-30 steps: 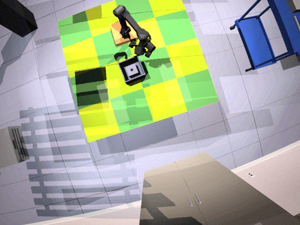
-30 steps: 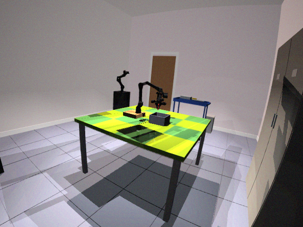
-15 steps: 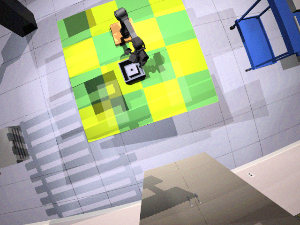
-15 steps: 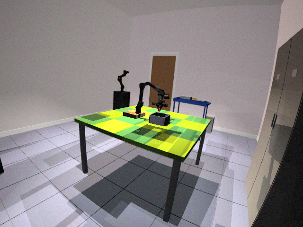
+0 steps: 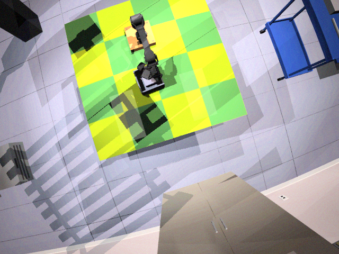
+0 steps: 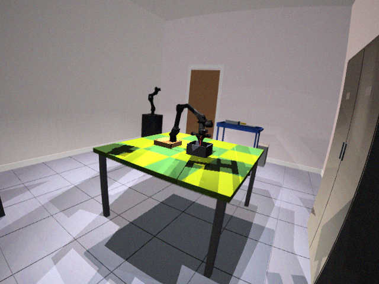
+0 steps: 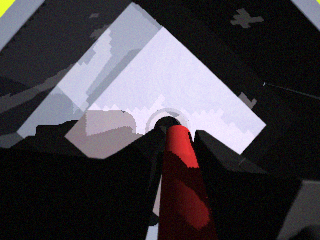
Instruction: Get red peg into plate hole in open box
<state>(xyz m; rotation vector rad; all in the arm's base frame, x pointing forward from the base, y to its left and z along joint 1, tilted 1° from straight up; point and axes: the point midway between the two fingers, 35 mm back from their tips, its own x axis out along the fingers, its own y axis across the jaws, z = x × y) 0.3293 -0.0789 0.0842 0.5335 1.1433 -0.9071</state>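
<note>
The red peg lies 3 cm above my gripper tip and 1 cm to the left of it. From my gripper tip the other things lie so: plate: 5 cm below; then dark box: 7 cm below.
</note>
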